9 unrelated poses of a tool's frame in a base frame.
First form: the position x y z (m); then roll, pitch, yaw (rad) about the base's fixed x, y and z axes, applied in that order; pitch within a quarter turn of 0, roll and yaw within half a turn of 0.
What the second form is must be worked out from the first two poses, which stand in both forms.
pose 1, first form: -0.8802 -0.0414 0.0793 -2.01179 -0.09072 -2.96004
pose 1, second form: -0.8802 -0.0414 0.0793 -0.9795 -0.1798 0.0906 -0.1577 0.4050 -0.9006
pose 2, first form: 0.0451 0.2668 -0.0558 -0.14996 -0.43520 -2.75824
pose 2, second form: 0.0451 0.2668 -0.0558 -0.8410 -0.3392 0.4216 0.3114 -0.9406 -0.1355
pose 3, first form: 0.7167 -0.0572 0.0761 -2.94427 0.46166 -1.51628
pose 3, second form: 0.7167 -0.0572 0.0761 0.0488 -0.8940 -0.4454 -0.9839 0.0338 -0.1755
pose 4, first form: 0.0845 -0.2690 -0.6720 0.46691 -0.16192 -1.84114
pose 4, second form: 0.0845 -0.2690 -0.6720 -0.2636 -0.9511 0.1612 0.8799 -0.1685 0.4442
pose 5, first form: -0.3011 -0.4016 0.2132 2.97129 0.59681 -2.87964
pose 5, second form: -0.3011 -0.4016 0.2132 -0.7989 -0.2142 -0.5620 -0.3472 0.9272 0.1402
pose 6, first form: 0.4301 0.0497 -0.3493 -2.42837 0.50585 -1.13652
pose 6, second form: 0.4301 0.0497 -0.3493 0.3681 -0.7936 -0.4846 -0.8194 -0.0306 -0.5723
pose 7, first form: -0.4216 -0.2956 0.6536 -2.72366 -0.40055 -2.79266
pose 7, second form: -0.4216 -0.2956 0.6536 -0.8654 -0.3148 0.3899 -0.4612 0.8047 -0.3737
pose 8, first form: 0.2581 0.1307 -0.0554 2.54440 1.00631 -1.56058
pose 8, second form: 0.2581 0.1307 -0.0554 0.0055 -0.5350 -0.8449 -0.8220 -0.4835 0.3008
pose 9, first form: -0.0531 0.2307 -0.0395 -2.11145 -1.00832 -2.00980
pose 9, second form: -0.0531 0.2307 -0.0395 -0.2267 -0.4827 0.8459 -0.7742 -0.4377 -0.4572
